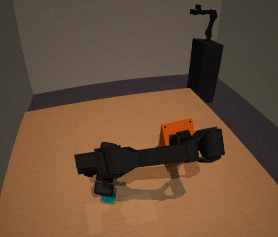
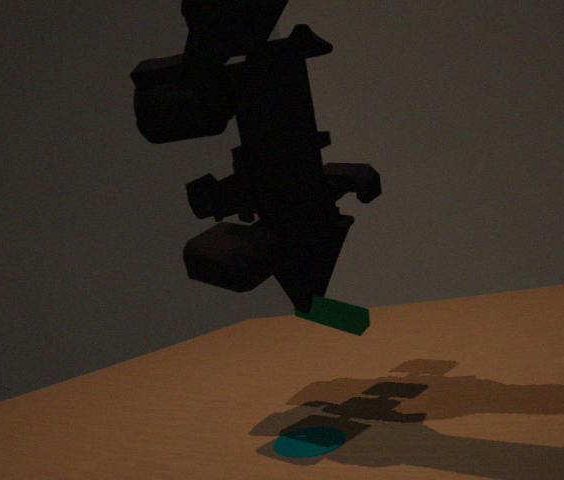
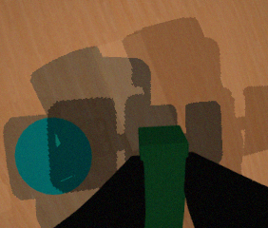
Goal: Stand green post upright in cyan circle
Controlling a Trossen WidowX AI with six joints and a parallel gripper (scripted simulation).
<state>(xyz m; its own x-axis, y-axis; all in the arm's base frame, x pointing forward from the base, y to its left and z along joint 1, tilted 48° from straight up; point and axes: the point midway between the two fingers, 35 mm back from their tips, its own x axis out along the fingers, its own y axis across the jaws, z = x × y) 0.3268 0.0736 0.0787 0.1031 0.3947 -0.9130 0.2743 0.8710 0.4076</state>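
Now: the cyan circle 110 mm below my gripper tip and 40 mm to the left of it. Round my gripper tip: green post (20 mm behind, 10 mm below).
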